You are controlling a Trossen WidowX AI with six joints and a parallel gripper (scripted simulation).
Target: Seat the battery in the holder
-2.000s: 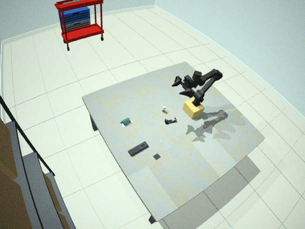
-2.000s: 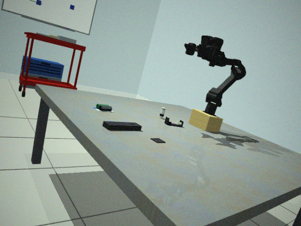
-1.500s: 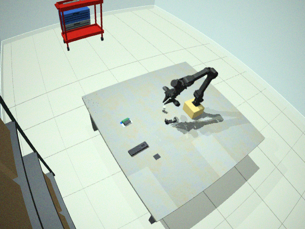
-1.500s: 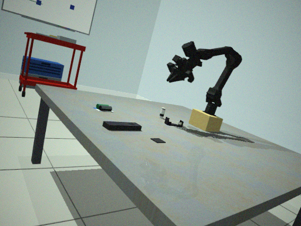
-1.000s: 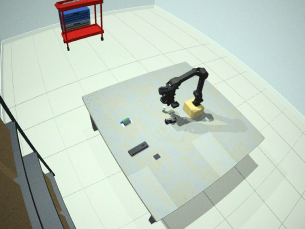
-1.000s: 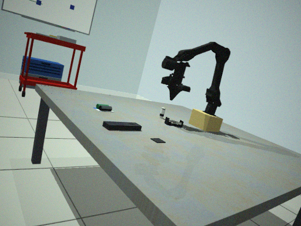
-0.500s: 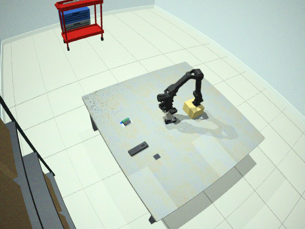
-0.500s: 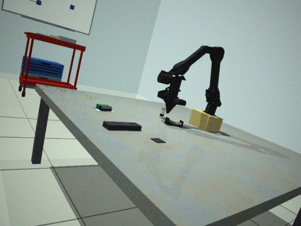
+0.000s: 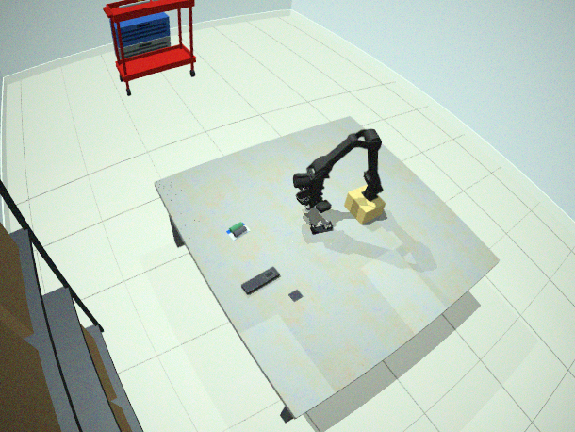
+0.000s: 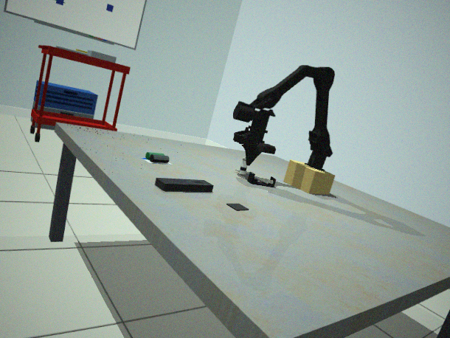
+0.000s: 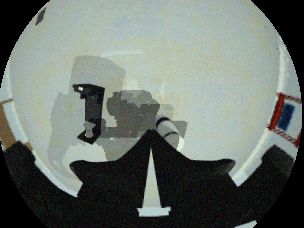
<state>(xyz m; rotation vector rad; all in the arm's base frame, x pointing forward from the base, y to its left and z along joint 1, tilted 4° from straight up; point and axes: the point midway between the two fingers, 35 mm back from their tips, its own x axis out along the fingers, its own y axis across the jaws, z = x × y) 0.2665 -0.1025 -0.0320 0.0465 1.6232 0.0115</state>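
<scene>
The battery is 2 cm to the right of my gripper tip and 1 cm below it. The rest, counted from my gripper tip: long black bar 39 cm ahead, 19 cm to the left, 2 cm below; then white card 34 cm ahead, 8 cm to the right, 3 cm below; then small dark square plate 32 cm to the left, 31 cm ahead, 4 cm below.
</scene>
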